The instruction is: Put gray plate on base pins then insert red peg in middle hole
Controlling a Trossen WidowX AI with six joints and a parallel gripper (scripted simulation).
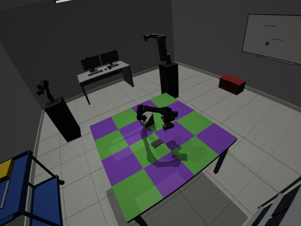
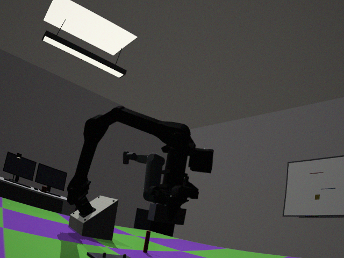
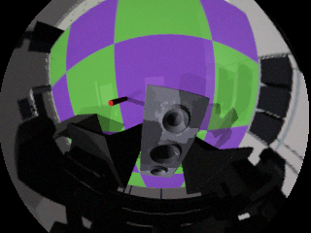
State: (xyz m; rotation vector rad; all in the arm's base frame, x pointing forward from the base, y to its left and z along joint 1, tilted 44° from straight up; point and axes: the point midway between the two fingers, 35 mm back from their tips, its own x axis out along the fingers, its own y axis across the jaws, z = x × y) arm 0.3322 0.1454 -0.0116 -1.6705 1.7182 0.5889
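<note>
Now: gripper tip 20 mm short of the dark base, 150 mm to the left of it and 120 mm above it. Also, from my gripper tip: gray plate: 30 mm above; then red peg: 110 mm behind, 30 mm to the left, 90 mm below.
</note>
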